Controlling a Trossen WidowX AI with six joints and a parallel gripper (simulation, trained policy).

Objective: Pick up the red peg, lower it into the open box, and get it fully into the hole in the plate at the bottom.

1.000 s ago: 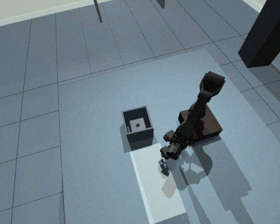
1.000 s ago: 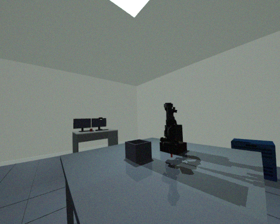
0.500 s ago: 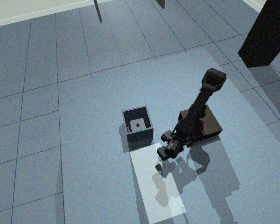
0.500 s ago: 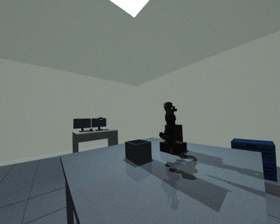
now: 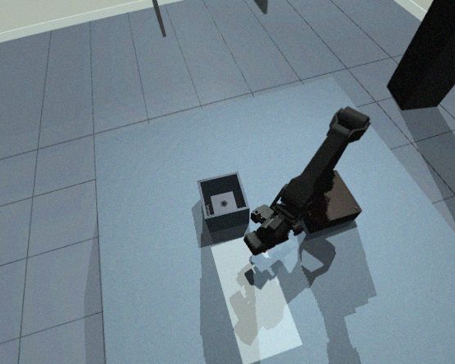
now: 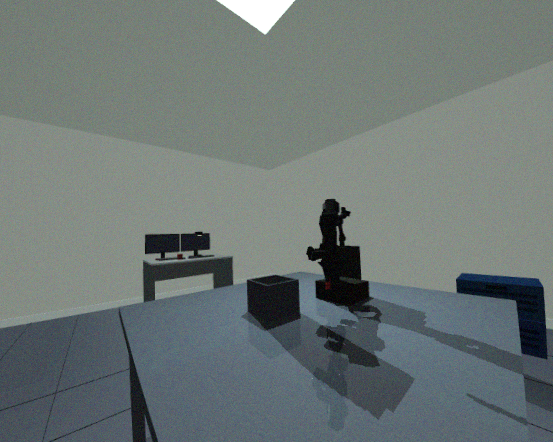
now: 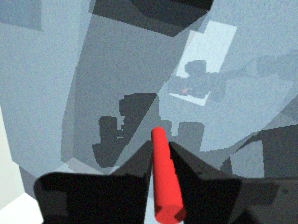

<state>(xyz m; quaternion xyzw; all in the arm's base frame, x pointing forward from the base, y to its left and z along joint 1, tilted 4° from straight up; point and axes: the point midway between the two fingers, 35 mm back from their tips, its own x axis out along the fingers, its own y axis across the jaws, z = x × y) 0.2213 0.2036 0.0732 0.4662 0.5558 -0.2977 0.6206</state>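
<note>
My gripper tip is 120 mm short of the grey plate, 210 mm to the left of it and 100 mm above it. Round my gripper tip: red peg: 10 mm above.
</note>
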